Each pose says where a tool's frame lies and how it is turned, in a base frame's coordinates. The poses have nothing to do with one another.
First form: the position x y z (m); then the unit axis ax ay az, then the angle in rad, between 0 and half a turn.
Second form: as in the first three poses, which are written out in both.
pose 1, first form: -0.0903, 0.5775, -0.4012, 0.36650, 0.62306, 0.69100, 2.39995
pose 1, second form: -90.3, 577.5, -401.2, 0.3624, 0.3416, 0.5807, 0.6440
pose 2, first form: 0.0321, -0.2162, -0.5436, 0.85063, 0.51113, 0.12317, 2.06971
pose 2, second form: 32.1, -216.2, -543.6, 0.5107, 0.7314, 0.4395, 0.1059
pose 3, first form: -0.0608, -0.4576, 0.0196, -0.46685, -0.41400, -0.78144, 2.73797
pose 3, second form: -60.8, -457.6, 19.6, 0.2004, -0.4574, -0.4056, -0.7656
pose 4, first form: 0.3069, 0.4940, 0.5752, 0.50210, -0.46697, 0.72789, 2.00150
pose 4, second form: 306.9, 494.0, 575.2, 0.5397, 0.4227, -0.3931, 0.6128
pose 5, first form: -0.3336, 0.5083, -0.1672, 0.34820, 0.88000, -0.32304, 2.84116
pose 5, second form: -333.6, 508.3, -167.2, 0.1497, 0.3443, 0.8701, -0.3194
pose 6, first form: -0.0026, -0.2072, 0.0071, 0.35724, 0.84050, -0.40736, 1.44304
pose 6, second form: -2.6, -207.2, 7.1, 0.7508, 0.2360, 0.5552, -0.2691
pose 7, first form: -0.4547, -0.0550, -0.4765, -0.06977, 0.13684, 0.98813, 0.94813
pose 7, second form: -454.7, -55.0, -476.5, 0.8897, -0.0319, 0.0625, 0.4511
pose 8, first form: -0.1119, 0.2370, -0.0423, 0.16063, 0.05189, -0.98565, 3.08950
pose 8, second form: -111.9, 237.0, -42.3, 0.0260, 0.1606, 0.0519, -0.9853
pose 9, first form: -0.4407, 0.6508, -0.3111, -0.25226, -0.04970, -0.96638, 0.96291
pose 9, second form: -440.7, 650.8, -311.1, 0.8863, -0.1168, -0.0230, -0.4475
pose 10, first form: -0.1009, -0.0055, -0.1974, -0.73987, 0.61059, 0.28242, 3.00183
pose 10, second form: -100.9, -5.5, -197.4, 0.0698, -0.7381, 0.6091, 0.2817
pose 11, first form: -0.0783, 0.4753, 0.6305, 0.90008, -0.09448, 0.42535, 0.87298
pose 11, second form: -78.3, 475.3, 630.5, 0.9062, 0.3805, -0.0399, 0.1798
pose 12, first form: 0.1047, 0.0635, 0.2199, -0.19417, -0.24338, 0.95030, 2.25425
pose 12, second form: 104.7, 63.5, 219.9, 0.4293, -0.1754, -0.2198, 0.8583
